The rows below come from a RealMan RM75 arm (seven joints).
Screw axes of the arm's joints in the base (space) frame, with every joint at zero. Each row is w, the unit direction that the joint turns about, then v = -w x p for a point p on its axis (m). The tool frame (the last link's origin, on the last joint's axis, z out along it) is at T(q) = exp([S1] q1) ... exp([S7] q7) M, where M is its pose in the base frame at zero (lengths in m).
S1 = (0, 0, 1, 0, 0, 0)
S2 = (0, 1, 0, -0.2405, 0, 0)
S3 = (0, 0, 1, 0, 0, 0)
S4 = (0, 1, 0, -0.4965, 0, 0)
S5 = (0, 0, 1, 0, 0, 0)
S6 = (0, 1, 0, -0.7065, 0, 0)
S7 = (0, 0, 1, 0, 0, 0)
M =
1 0 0 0
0 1 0 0
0 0 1 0.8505
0 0 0 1
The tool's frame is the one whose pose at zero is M.
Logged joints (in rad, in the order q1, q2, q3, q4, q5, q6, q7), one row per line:
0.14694, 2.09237, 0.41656, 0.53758, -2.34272, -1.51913, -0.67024
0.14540, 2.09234, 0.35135, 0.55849, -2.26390, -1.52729, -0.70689
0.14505, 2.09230, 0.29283, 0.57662, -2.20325, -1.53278, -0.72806
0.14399, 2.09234, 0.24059, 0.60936, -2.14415, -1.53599, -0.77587
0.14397, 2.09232, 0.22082, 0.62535, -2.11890, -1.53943, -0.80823
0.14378, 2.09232, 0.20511, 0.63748, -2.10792, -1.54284, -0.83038
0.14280, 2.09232, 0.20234, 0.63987, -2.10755, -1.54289, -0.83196
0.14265, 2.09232, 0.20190, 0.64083, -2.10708, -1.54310, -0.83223
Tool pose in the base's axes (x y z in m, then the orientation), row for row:
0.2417, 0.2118, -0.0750, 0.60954, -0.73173, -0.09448, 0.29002
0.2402, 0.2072, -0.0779, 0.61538, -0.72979, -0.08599, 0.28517
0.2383, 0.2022, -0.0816, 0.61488, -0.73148, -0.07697, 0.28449
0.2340, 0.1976, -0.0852, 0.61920, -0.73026, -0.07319, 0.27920
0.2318, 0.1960, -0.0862, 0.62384, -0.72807, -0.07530, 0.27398
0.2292, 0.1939, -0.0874, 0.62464, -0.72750, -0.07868, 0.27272
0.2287, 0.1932, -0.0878, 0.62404, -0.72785, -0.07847, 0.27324
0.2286, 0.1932, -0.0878, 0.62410, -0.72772, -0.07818, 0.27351
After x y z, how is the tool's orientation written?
As a quaternion, w x y z.
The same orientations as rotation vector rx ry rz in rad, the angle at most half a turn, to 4 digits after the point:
-1.6897, -0.2182, 0.6697
-1.6812, -0.1981, 0.6569
-1.6855, -0.1774, 0.6555
-1.6797, -0.1683, 0.6422
-1.6715, -0.1729, 0.6290
-1.6697, -0.1806, 0.6259
-1.6709, -0.1801, 0.6273
-1.6705, -0.1795, 0.6279

